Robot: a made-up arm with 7 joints.
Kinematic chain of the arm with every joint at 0, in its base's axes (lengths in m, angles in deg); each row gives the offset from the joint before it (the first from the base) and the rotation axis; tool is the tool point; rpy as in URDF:
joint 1: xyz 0 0 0.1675 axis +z
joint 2: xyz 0 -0.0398 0.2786 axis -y
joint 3: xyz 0 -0.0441 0.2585 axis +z
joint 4: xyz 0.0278 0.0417 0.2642 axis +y
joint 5: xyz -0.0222 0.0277 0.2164 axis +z
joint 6: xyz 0 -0.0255 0.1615 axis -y
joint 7: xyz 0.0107 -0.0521 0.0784 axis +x
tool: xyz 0 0 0 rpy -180 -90 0
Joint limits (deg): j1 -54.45..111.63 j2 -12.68..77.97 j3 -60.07..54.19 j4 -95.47..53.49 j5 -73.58..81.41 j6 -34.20..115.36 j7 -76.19..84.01
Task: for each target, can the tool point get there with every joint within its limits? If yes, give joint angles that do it. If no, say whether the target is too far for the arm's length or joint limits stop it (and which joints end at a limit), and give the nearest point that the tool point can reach.
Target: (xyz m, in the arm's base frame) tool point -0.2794 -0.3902 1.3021
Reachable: yes | joints 45.32 29.58 22.99 -4.63 45.42 19.46 47.31
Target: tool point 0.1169 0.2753 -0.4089
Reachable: no: joint limits stop it (at a limit: joint 1, joint 2, joint 4, joint 5) | nearest point -0.2055 0.4054 0.1425 | short by 0.652 m
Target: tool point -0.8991 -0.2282 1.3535
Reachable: no: too far | nearest point -0.6926 -0.1758 1.1451 | short by 0.298 m
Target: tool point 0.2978 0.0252 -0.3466
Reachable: no: joint limits stop it (at a limit: joint 1, joint 2, joint 4, joint 5) | nearest point 0.3401 -0.3501 0.1282 | short by 0.607 m
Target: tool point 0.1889 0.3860 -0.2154
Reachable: no: joint limits stop it (at a limit: joint 1, joint 2, joint 4, joint 5) | nearest point -0.1345 0.4454 0.1838 | short by 0.517 m
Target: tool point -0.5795 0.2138 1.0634
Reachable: yes | joints -22.14 35.52 -26.98 -13.50 0.30 101.95 -22.88
